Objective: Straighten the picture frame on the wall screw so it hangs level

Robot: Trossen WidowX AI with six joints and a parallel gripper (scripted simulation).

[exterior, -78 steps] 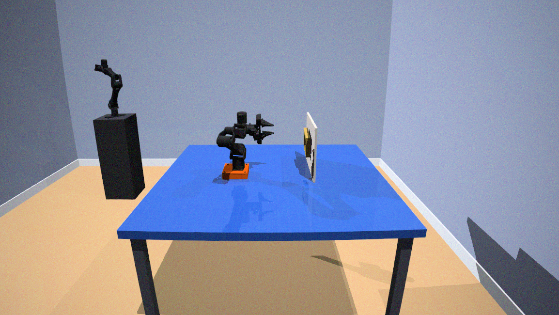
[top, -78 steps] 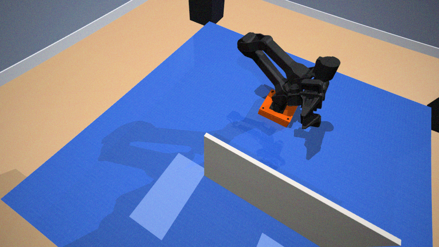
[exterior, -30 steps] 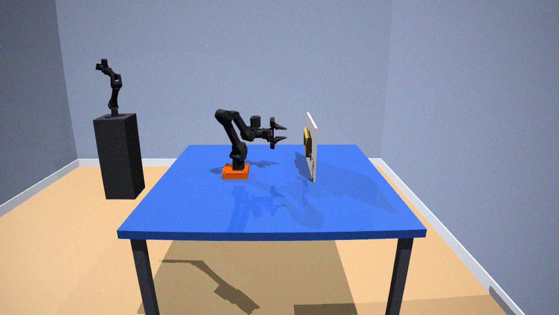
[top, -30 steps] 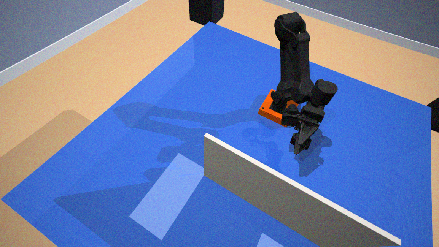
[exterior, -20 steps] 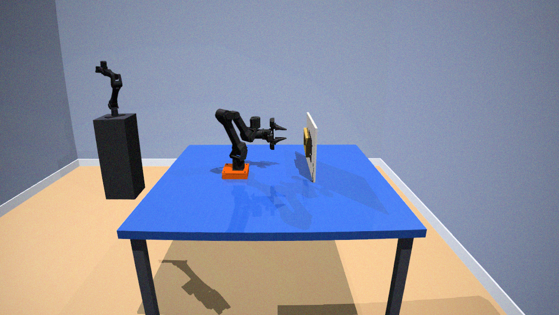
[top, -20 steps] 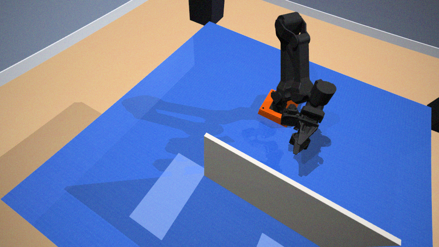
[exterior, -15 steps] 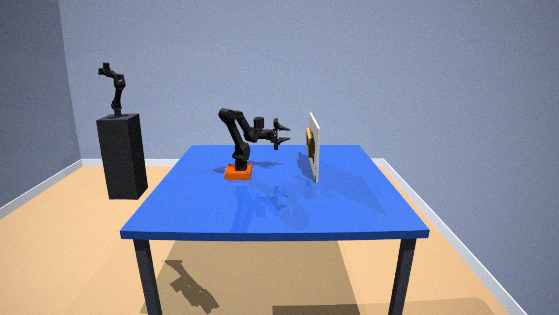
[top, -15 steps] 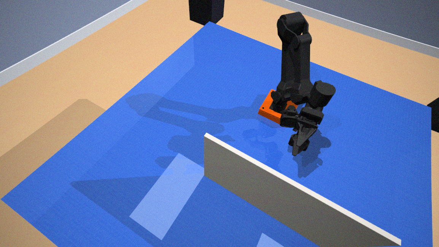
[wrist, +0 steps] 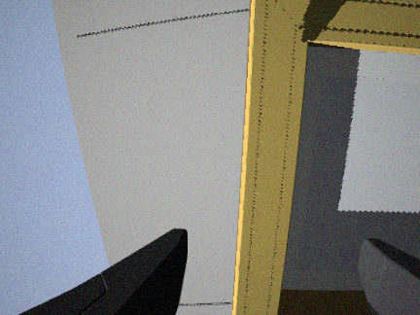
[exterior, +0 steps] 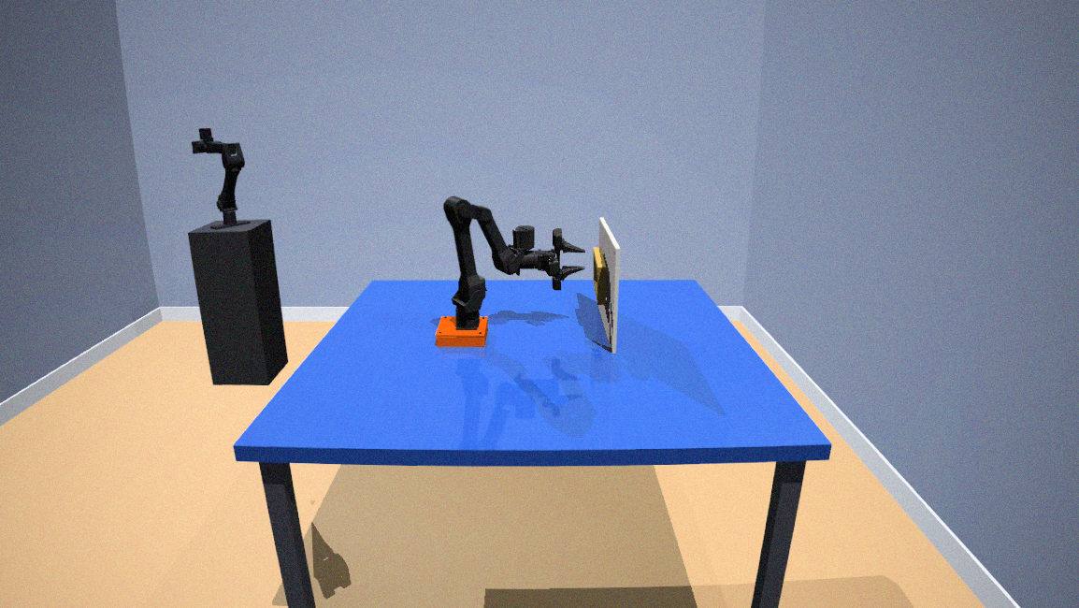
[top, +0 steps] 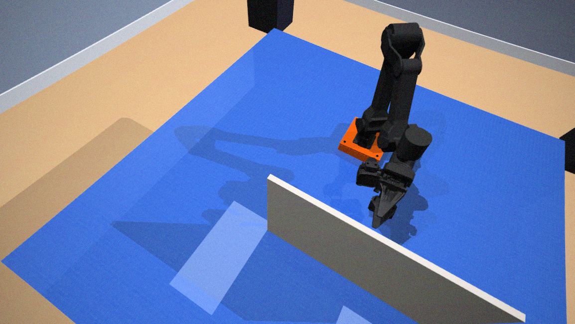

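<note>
Now: gripper tip 60 mm short of the picture frame, 50 mm above it and 10 mm to the right of it. Round my gripper tip: wall panel (70 mm ahead, 60 mm below).
</note>
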